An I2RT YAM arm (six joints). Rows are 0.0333 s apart.
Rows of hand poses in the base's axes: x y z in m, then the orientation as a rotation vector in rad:
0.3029, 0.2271, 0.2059, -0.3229, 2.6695, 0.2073
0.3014, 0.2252, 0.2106, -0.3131, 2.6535, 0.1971
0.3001, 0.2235, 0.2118, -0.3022, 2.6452, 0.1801
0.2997, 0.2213, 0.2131, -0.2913, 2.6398, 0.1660
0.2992, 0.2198, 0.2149, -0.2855, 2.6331, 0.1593
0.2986, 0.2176, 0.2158, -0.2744, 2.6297, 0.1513
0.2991, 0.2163, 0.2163, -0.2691, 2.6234, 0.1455
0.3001, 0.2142, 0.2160, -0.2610, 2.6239, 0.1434
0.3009, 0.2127, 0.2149, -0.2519, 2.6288, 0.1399
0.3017, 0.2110, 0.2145, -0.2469, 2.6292, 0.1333
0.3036, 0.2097, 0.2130, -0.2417, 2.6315, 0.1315
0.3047, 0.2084, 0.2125, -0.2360, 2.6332, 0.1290
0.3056, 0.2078, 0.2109, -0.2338, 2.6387, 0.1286
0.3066, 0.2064, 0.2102, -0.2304, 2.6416, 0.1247
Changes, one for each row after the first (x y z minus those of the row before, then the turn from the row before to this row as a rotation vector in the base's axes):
-0.0015, -0.0019, 0.0047, -0.0029, -0.0177, -0.0083
-0.0013, -0.0017, 0.0012, -0.0086, -0.0110, -0.0105
-0.0004, -0.0022, 0.0013, -0.0071, -0.0077, -0.0101
-0.0005, -0.0015, 0.0018, -0.0027, -0.0077, -0.0051
-0.0006, -0.0022, 0.0009, -0.0031, -0.0048, -0.0092
0.0005, -0.0013, 0.0005, -0.0023, -0.0071, -0.0047
0.0010, -0.0021, -0.0003, 0.0000, -0.0001, -0.0062
0.0008, -0.0015, -0.0011, -0.0013, 0.0041, -0.0072
0.0008, -0.0017, -0.0004, -0.0037, -0.0005, -0.0048
0.0019, -0.0013, -0.0015, -0.0005, 0.0019, -0.0041
0.0011, -0.0013, -0.0005, -0.0009, 0.0012, -0.0045
0.0009, -0.0006, -0.0016, -0.0005, 0.0053, -0.0018
0.0010, -0.0014, -0.0007, -0.0024, 0.0024, -0.0032

